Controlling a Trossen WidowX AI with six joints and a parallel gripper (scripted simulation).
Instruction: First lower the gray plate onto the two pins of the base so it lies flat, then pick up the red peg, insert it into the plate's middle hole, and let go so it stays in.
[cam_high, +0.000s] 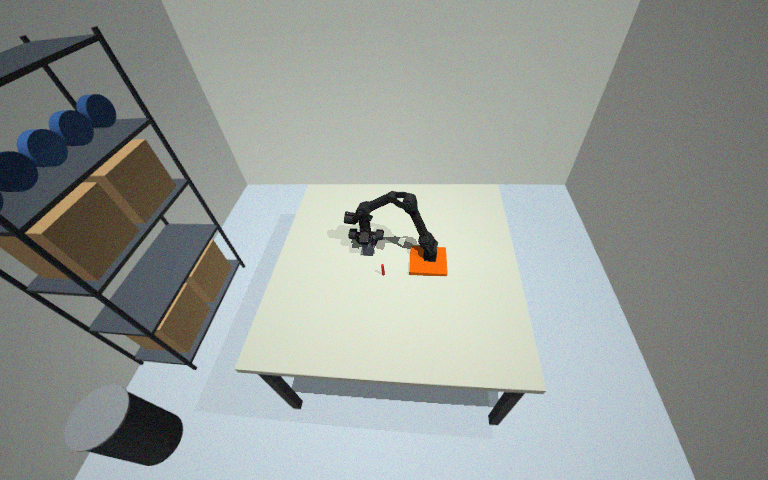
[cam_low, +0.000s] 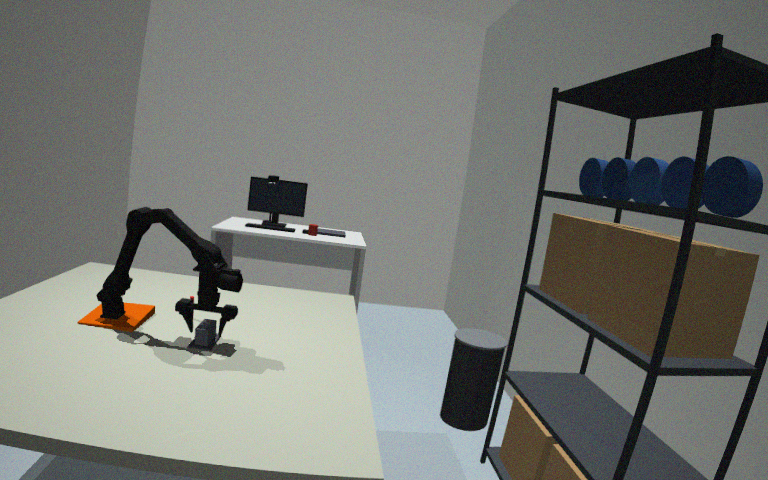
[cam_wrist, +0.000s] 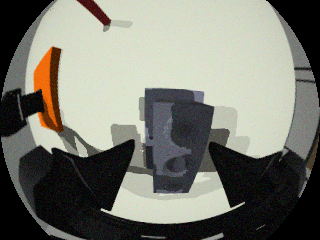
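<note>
The gray plate is 20 mm above my gripper tip. The rest, counted from my gripper tip: red peg 180 mm to the left, 120 mm behind, 10 mm above; then dark base 20 mm below.
</note>
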